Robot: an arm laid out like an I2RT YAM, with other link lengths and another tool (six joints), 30 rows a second.
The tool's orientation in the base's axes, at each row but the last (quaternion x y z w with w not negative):
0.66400, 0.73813, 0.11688, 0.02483
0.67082, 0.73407, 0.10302, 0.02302
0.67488, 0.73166, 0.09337, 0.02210
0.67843, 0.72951, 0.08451, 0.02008
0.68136, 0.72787, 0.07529, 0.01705
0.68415, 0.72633, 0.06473, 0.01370
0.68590, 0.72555, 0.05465, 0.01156
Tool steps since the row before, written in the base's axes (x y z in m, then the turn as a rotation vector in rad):
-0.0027, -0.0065, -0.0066, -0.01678, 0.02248, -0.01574
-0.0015, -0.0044, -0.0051, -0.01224, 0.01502, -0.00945
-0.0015, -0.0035, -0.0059, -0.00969, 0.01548, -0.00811
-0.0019, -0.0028, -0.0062, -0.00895, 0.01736, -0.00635
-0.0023, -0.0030, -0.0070, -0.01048, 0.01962, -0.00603
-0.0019, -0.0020, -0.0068, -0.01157, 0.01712, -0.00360
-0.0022, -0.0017, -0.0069, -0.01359, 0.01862, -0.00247
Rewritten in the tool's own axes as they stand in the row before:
-0.0069, -0.0046, 0.0050, 0.02226, -0.01754, 0.01521
-0.0047, -0.0027, 0.0042, 0.01509, -0.01253, 0.00894
-0.0039, -0.0027, 0.0052, 0.01545, -0.00977, 0.00808
-0.0032, -0.0030, 0.0056, 0.01740, -0.00865, 0.00663
-0.0034, -0.0034, 0.0064, 0.01979, -0.00999, 0.00632
-0.0023, -0.0028, 0.0064, 0.01753, -0.01093, 0.00360
-0.0020, -0.0029, 0.0065, 0.01921, -0.01276, 0.00239

